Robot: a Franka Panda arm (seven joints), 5 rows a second.
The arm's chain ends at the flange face. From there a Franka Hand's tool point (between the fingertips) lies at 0.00 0.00 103.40 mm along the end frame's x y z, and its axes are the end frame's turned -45 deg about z.
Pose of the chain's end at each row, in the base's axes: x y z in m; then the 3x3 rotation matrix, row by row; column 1 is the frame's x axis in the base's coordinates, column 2 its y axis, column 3 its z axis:
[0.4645 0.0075 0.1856], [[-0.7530 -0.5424 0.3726], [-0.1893 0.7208 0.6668], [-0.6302 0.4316 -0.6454]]
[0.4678 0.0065 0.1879], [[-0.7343 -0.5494 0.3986], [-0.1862 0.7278 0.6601], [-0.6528 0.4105 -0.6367]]
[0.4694 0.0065 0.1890], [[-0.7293 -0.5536 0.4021], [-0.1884 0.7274 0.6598], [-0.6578 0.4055 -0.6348]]
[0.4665 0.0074 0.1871], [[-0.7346 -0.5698 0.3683], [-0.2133 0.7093 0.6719], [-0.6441 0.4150 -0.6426]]
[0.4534 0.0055 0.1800], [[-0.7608 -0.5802 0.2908], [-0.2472 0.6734 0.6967], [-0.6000 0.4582 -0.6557]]
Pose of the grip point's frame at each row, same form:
[0.5030 0.0764 0.1189], [[-0.1489 -0.9160 0.3726], [-0.6435 0.3758 0.6668], [-0.7508 -0.1404 -0.6454]]
[0.5090 0.0748 0.1221], [[-0.1307 -0.9077 0.3986], [-0.6463 0.3830 0.6601], [-0.7519 -0.1713 -0.6367]]
[0.5110 0.0747 0.1234], [[-0.1242 -0.9071 0.4021], [-0.6476 0.3811 0.6598], [-0.7519 -0.1784 -0.6348]]
[0.5046 0.0769 0.1207], [[-0.1165 -0.9224 0.3683], [-0.6524 0.3507 0.6719], [-0.7489 -0.1620 -0.6426]]
[0.4835 0.0775 0.1122], [[-0.1277 -0.9482 0.2908], [-0.6510 0.3014 0.6967], [-0.7483 -0.1003 -0.6557]]

